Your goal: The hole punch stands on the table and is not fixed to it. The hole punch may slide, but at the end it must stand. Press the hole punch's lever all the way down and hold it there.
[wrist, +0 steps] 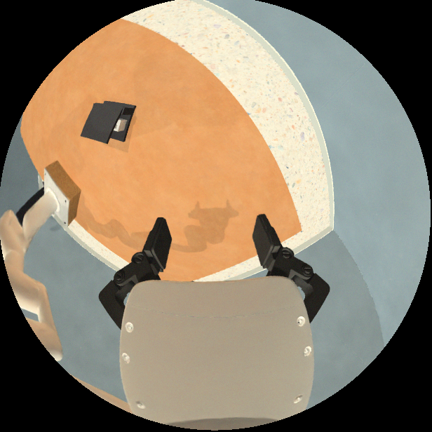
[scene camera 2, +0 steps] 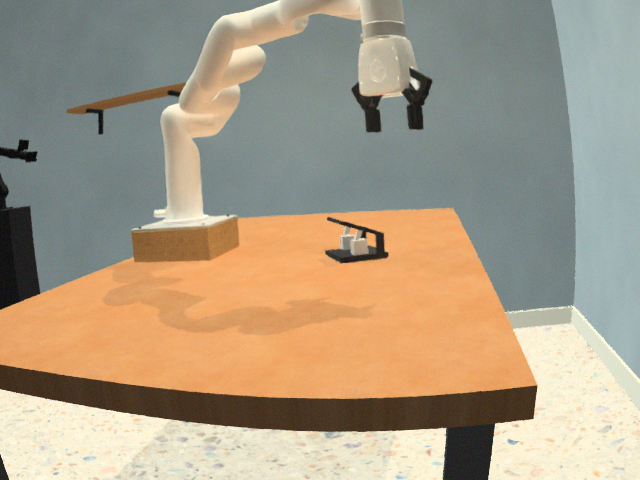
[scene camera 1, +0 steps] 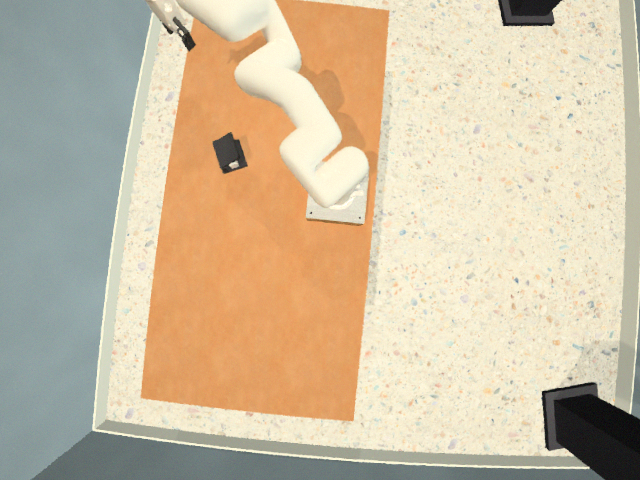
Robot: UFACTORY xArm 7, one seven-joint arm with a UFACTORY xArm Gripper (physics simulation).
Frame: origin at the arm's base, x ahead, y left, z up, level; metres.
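Seen in the pictures: gripper, between the fingertips: (scene camera 2: 394, 130) (scene camera 1: 182, 39); arm's base, origin of its link: (scene camera 2: 186, 221).
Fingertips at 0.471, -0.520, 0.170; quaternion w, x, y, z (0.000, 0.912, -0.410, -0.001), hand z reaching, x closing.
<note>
Offsets run from my fingertips to a thing's top centre, as dx, dy, dz. "pt": to the spot under its first point. Level surfaces: height alone.
The black hole punch {-0.056, +0.304, -0.168} (scene camera 1: 226, 149) (scene camera 2: 356, 255) (wrist: 102, 122) stands upright on the orange table {dz -0.254} (scene camera 1: 248, 320) (scene camera 2: 310, 361) (wrist: 165, 165). Its lever {pt -0.066, +0.245, -0.179} (scene camera 2: 351, 225) is up, sloping, with a gap between it and the base; pale blocks show beneath it. My gripper (scene camera 2: 394, 119) (wrist: 211, 226) is open, with nothing between its fingers. It hangs high above the table, pointing down in the scene camera 2 view, and touches nothing. In the wrist view the punch is up and to the left of the fingers. In the scene camera 1 view part of the gripper shows at the top left.
The arm's base block (scene camera 1: 336, 214) (scene camera 2: 170, 244) (wrist: 74, 202) stands on the table to one side of the punch. A wall shelf (scene camera 2: 129, 98) is behind the arm. Black posts (scene camera 1: 594, 423) stand on the speckled floor. A black stand (scene camera 2: 18, 248) is at the left.
</note>
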